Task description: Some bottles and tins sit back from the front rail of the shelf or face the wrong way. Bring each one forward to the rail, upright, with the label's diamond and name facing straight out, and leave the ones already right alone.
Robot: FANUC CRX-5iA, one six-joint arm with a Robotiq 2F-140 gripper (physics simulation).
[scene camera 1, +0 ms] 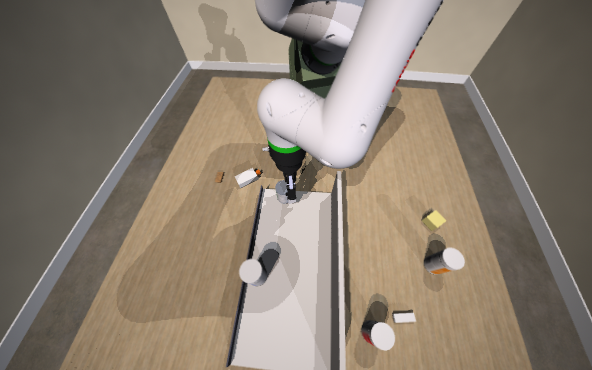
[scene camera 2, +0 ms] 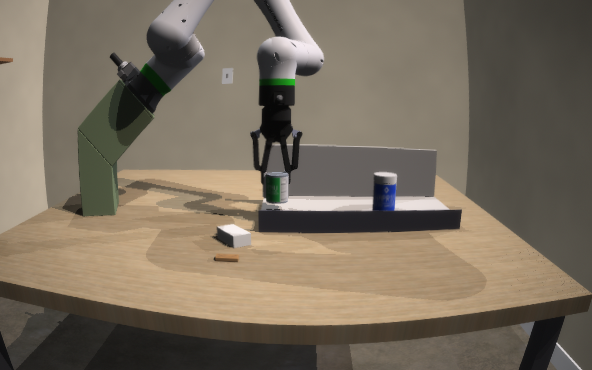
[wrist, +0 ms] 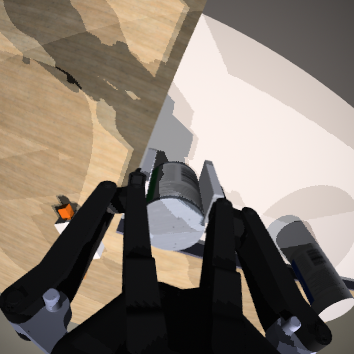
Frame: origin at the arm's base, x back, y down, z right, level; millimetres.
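Seen in the pictures: gripper, fingertip midpoint: (scene camera 2: 275, 196) (wrist: 177, 166); arm's base, origin of the base link: (scene camera 1: 322, 51) (scene camera 2: 137, 97).
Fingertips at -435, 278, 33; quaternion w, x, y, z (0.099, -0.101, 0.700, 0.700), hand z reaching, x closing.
Observation:
Offsets run from my fingertips to a thing's top centre, as dx, dy, dz. Level surfaces: height alone.
A green tin @(-7, -65, +23) (scene camera 1: 281, 192) (scene camera 2: 276, 188) (wrist: 175, 225) is upright between the fingers of my gripper (scene camera 1: 291, 194) (scene camera 2: 276, 177) (wrist: 177, 166), which is shut on it. The tin hangs a little above the shelf floor @(dy +31) (scene camera 1: 285, 335) (scene camera 2: 420, 204), at the shelf end nearest the robot base. In scene camera 2 its green panel with part of a name is turned to the left and a pale text panel shows at right. A blue bottle with a white cap @(-279, -78, +51) (scene camera 1: 251, 271) (scene camera 2: 384, 195) (wrist: 320, 282) stands upright close behind the front rail @(-240, +5, +92) (scene camera 1: 238, 315) (scene camera 2: 360, 221), its diamond and name facing out.
The shelf has a tall back panel (scene camera 1: 341, 250) (scene camera 2: 365, 170). Behind it stand an orange-labelled bottle @(-140, -49, -501) (scene camera 1: 445, 261), a red-labelled bottle @(-361, -39, -304) (scene camera 1: 378, 336), a yellow block @(+11, +22, -513) (scene camera 1: 433, 220) and a small white box @(-309, +48, -396) (scene camera 1: 404, 317). Another white box @(+76, +32, +195) (scene camera 1: 246, 178) (scene camera 2: 233, 236) and a brown piece @(+58, +52, +320) (scene camera 1: 220, 176) (scene camera 2: 226, 258) lie in front.

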